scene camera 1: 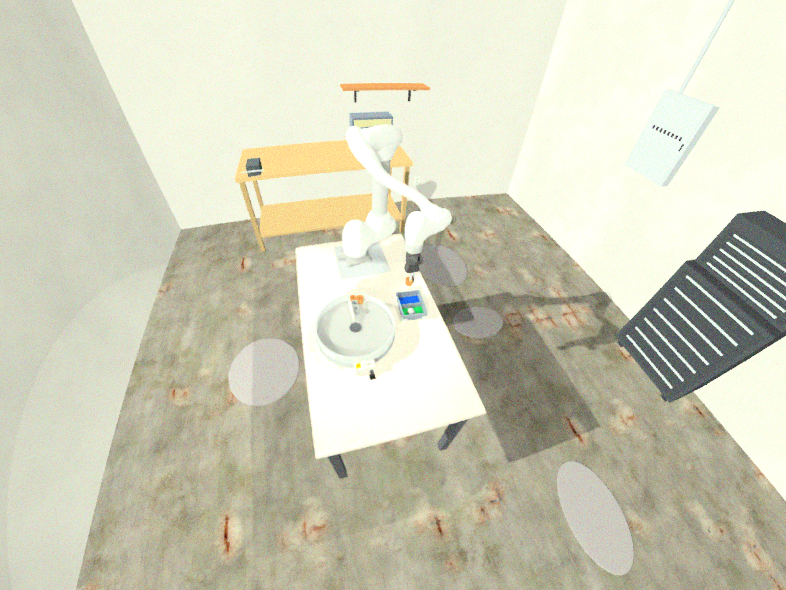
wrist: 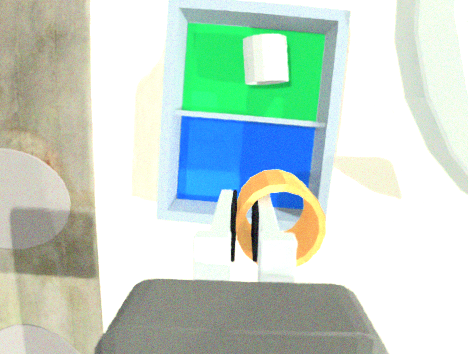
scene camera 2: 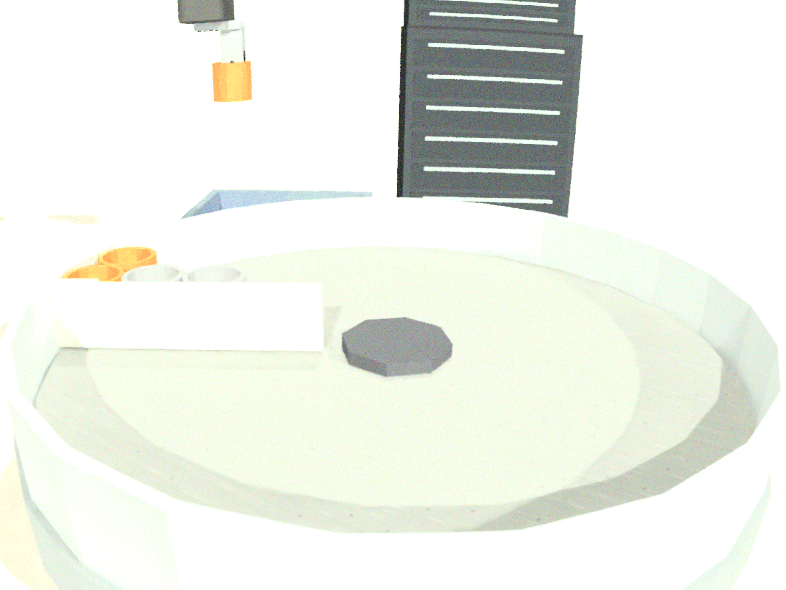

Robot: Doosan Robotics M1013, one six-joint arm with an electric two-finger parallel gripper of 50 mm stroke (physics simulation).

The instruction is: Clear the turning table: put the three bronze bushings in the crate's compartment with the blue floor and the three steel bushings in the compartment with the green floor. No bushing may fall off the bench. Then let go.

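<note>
My gripper is shut on the wall of a bronze bushing. It holds it upright, high above the bench, and in the wrist view it overlaps the blue compartment's edge. The crate has a blue floor and a green floor. One steel bushing lies on its side on the green. On the turning table stand two bronze bushings and two steel bushings, partly hidden.
A white bar stands on the turning table beside the bushings. A dark hub is at its centre, and a raised rim surrounds it. The bench edge runs close beside the crate. A small device sits at the table's front.
</note>
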